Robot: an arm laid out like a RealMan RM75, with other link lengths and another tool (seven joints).
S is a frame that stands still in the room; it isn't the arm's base.
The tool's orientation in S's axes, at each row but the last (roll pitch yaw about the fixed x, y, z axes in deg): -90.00 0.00 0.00; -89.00 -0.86 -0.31; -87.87 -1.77 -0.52; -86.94 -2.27 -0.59; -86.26 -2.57 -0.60; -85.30 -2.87 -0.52; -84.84 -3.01 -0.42; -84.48 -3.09 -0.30; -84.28 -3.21 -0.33; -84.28 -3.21 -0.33; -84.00 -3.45 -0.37; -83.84 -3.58 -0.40; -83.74 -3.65 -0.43
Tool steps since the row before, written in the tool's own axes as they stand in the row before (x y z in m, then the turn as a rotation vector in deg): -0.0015 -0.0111 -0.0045 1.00 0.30 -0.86; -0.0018 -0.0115 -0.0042 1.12 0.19 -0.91; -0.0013 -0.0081 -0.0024 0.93 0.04 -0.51; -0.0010 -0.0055 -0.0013 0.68 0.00 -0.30; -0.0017 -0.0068 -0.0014 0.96 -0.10 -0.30; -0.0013 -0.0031 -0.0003 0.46 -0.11 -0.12; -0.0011 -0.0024 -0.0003 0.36 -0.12 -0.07; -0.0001 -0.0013 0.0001 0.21 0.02 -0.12; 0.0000 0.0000 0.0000 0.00 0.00 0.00; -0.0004 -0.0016 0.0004 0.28 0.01 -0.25; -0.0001 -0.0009 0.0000 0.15 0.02 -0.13; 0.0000 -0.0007 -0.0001 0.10 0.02 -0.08; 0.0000 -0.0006 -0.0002 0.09 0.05 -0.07
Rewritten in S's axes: -0.0015 -0.0045 0.0111 1.00 -0.86 -0.30; -0.0020 -0.0044 0.0114 1.12 -0.91 -0.19; -0.0016 -0.0027 0.0080 0.93 -0.52 -0.03; -0.0012 -0.0016 0.0054 0.68 -0.31 0.01; -0.0020 -0.0018 0.0066 0.95 -0.32 0.12; -0.0015 -0.0005 0.0030 0.45 -0.13 0.12; -0.0012 -0.0005 0.0023 0.35 -0.08 0.13; -0.0002 0.0000 0.0013 0.21 -0.12 -0.02; 0.0000 0.0000 0.0000 0.00 0.00 0.00; -0.0005 0.0002 0.0016 0.28 -0.25 -0.02; -0.0002 -0.0001 0.0009 0.15 -0.13 -0.02; 0.0000 -0.0002 0.0007 0.10 -0.08 -0.02; 0.0000 -0.0003 0.0006 0.09 -0.06 -0.05
